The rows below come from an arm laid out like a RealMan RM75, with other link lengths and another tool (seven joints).
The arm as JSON. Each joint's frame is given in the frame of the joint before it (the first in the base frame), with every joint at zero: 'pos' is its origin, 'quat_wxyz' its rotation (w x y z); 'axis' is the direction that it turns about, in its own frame. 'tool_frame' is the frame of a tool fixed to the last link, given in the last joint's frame.
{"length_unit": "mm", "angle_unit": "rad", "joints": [
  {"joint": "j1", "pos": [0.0, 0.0, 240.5], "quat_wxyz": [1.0, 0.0, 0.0, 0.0], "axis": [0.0, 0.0, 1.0]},
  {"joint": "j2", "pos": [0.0, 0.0, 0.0], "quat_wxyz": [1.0, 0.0, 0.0, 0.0], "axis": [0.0, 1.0, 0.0]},
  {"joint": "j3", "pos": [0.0, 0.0, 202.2], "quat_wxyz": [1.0, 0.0, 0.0, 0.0], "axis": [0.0, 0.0, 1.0]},
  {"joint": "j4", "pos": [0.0, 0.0, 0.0], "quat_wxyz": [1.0, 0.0, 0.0, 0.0], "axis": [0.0, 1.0, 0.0]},
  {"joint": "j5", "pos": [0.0, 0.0, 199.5], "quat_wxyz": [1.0, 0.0, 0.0, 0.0], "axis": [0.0, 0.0, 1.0]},
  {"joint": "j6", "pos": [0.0, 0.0, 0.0], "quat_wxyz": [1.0, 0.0, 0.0, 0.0], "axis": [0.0, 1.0, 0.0]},
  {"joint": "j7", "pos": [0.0, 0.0, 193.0], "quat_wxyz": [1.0, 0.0, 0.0, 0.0], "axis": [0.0, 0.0, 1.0]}
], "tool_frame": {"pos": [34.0, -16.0, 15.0], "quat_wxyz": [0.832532, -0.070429, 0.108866, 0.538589]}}
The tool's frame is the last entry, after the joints.
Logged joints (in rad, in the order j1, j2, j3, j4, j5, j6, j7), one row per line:
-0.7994, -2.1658, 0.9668, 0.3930, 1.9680, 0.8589, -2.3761
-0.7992, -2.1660, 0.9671, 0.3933, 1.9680, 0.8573, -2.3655
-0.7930, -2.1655, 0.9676, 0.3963, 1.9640, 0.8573, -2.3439
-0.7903, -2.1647, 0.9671, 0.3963, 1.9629, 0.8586, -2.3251
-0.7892, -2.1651, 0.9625, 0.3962, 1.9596, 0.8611, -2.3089
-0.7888, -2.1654, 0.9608, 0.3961, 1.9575, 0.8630, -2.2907
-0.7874, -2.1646, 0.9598, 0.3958, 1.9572, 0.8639, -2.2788
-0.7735, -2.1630, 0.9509, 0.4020, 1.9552, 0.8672, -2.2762
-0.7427, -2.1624, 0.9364, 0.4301, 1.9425, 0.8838, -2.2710
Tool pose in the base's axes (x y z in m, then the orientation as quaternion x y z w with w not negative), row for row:
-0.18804, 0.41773, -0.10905, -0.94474, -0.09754, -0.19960, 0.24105
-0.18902, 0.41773, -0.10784, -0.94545, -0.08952, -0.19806, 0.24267
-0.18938, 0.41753, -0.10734, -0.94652, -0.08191, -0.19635, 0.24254
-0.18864, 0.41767, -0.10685, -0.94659, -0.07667, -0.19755, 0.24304
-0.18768, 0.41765, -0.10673, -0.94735, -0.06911, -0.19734, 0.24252
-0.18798, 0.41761, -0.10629, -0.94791, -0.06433, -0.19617, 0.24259
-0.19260, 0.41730, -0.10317, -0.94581, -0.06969, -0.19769, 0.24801
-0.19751, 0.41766, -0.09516, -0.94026, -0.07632, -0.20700, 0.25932
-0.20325, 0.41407, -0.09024, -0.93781, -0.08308, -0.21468, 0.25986
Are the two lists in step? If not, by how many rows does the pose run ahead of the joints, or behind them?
The pose runs 1 row ahead of the joints: the pose in row i belongs to the joints in row i + 1.
